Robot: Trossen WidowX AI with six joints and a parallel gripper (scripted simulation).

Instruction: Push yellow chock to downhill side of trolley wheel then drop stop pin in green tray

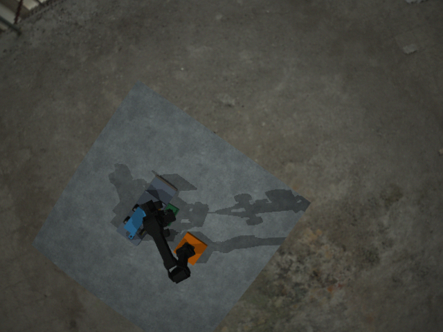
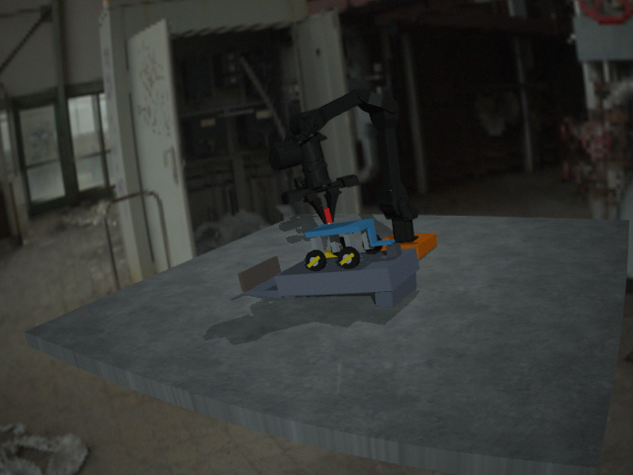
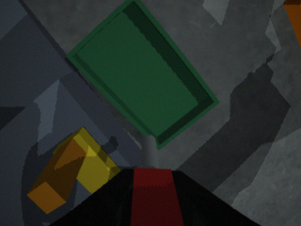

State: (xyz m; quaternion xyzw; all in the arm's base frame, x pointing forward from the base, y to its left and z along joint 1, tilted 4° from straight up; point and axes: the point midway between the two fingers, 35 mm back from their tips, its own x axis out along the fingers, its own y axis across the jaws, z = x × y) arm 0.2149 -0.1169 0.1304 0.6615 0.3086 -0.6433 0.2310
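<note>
Now: the stop pin right at my gripper tip. Round my gripper tip: brown end board (16 cm to the right, 10 cm below, 9 cm ahead); then blue-topped trolley (11 cm ahead, 9 cm to the left, 2 cm below); then yellow chock (5 cm below, 5 cm ahead, 1 cm to the left).
</note>
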